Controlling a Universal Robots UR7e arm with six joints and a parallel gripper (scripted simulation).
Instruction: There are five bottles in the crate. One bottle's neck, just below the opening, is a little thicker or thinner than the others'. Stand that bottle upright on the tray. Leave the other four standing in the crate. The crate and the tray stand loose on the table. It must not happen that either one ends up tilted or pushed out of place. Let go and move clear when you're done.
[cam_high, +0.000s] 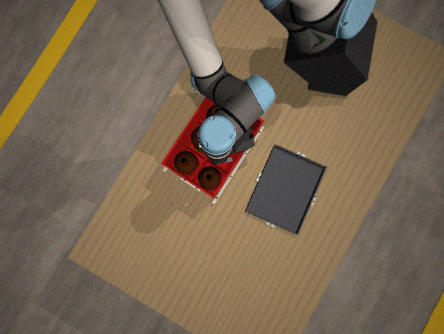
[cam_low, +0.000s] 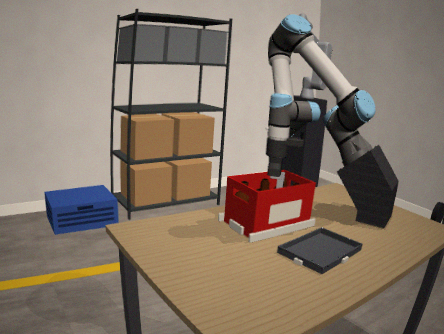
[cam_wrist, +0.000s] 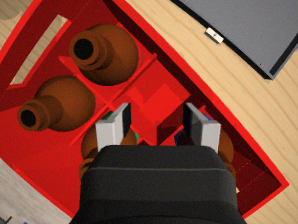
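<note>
Right now the red crate is 8 cm below my hand and 4 cm to the right of it. The rest, counted from my hand: dark grey tray 24 cm to the left, 15 cm below.
</note>
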